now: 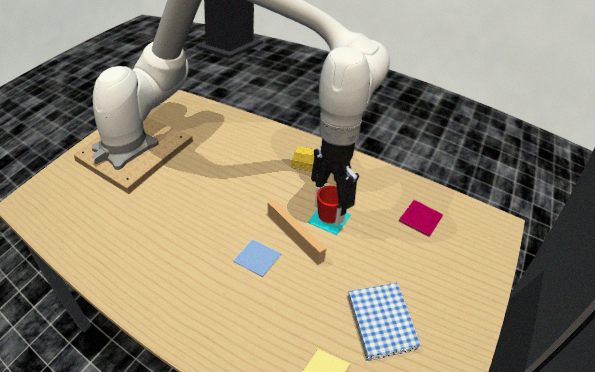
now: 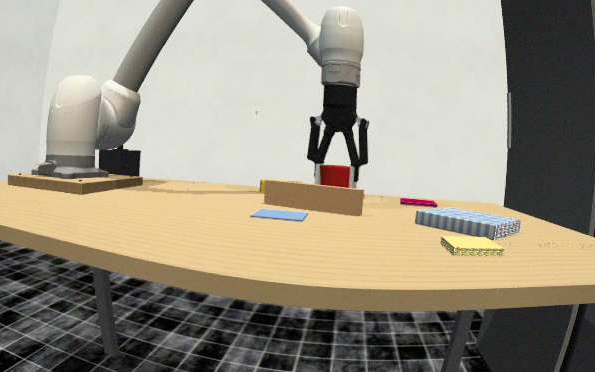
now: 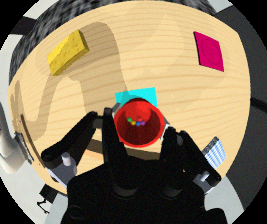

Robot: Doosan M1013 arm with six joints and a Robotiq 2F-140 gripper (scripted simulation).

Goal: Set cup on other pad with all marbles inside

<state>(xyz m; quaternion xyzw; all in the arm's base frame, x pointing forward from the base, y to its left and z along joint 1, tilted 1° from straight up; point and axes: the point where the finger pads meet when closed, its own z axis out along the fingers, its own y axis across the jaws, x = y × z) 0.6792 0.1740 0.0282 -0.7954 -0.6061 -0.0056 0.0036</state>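
The cyan pad lies 60 mm below my hand. From my hand the other things lie so: green marble (20 mm behind, 10 mm to the right, 20 mm below); then red cup (20 mm below); then wooden rail (30 mm behind, 110 mm to the right, 30 mm below).
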